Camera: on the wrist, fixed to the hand. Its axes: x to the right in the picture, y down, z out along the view.
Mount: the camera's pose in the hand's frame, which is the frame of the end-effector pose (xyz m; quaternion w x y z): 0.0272 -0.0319 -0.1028 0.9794 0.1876 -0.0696 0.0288
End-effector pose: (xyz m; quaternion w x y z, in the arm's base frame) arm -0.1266 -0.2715 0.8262 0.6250 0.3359 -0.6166 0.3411
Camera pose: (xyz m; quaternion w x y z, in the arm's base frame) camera -0.0439 -0.2020 0.8520 0.4963 0.4522 -0.5931 0.4443
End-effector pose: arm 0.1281 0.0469 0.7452 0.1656 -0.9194 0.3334 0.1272
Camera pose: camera 0.1820 0.0144 0.8367 0.3542 -0.8509 0.3653 0.1308
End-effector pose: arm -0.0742 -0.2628 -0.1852 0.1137 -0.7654 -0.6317 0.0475
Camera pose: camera -0.0771 -0.2423 -0.0761 0.2096 -0.7431 -0.5956 0.2216
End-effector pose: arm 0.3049 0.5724 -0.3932 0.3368 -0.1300 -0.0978 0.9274
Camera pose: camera 0.3355 0.6238 -0.4867 0.3207 -0.0024 0.0585 0.9454
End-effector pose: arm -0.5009 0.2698 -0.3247 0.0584 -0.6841 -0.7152 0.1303
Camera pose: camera -0.5063 0.3068 -0.2202 0.1320 -0.6706 -0.6604 0.3111
